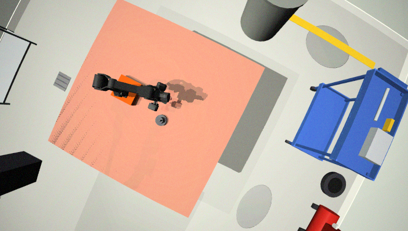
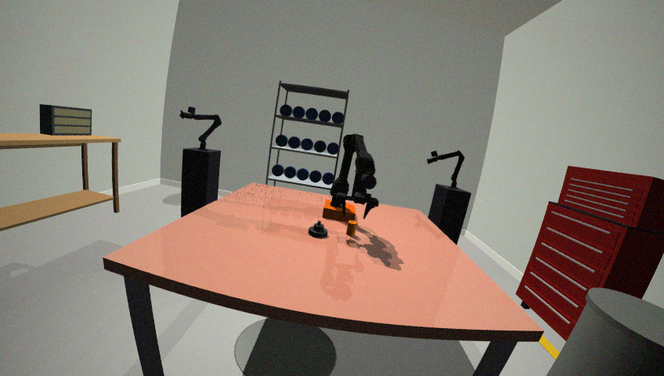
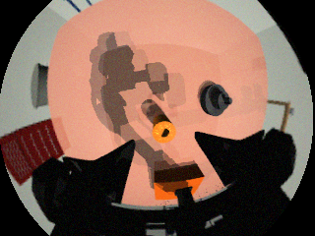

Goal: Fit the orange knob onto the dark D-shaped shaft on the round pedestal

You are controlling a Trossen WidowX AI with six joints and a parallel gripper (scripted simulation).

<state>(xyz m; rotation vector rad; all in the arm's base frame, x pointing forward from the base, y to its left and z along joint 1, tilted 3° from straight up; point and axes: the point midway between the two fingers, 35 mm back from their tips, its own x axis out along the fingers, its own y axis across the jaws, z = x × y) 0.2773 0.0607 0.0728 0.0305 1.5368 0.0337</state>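
The orange knob is 5 cm below my gripper tip. The rest, counted from my gripper tip: round dark pedestal 5 cm ahead, 15 cm to the right, 5 cm below.
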